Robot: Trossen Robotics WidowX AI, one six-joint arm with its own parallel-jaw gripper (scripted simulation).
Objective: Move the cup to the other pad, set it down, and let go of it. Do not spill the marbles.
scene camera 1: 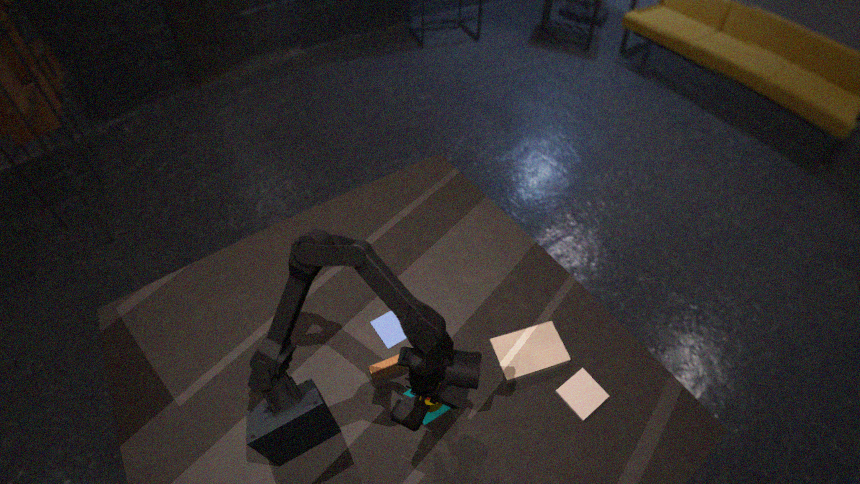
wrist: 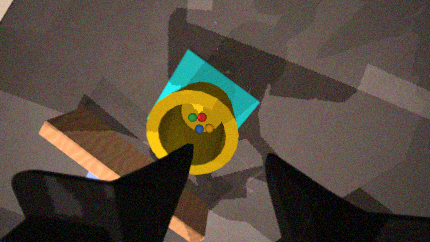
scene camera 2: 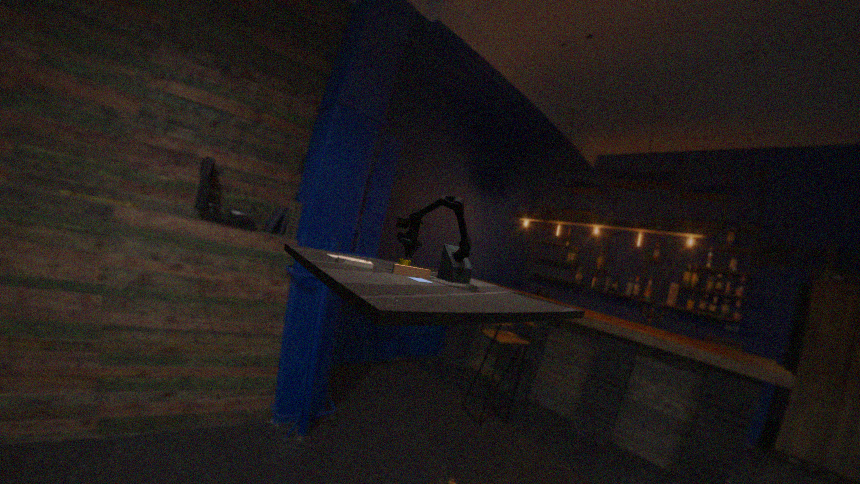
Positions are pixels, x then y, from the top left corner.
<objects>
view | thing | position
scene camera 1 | gripper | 423,398
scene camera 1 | small pale square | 581,392
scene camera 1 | beige board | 531,351
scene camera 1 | lilac pad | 387,326
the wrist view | gripper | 229,154
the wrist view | yellow cup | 168,128
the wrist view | cyan pad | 191,69
</objects>
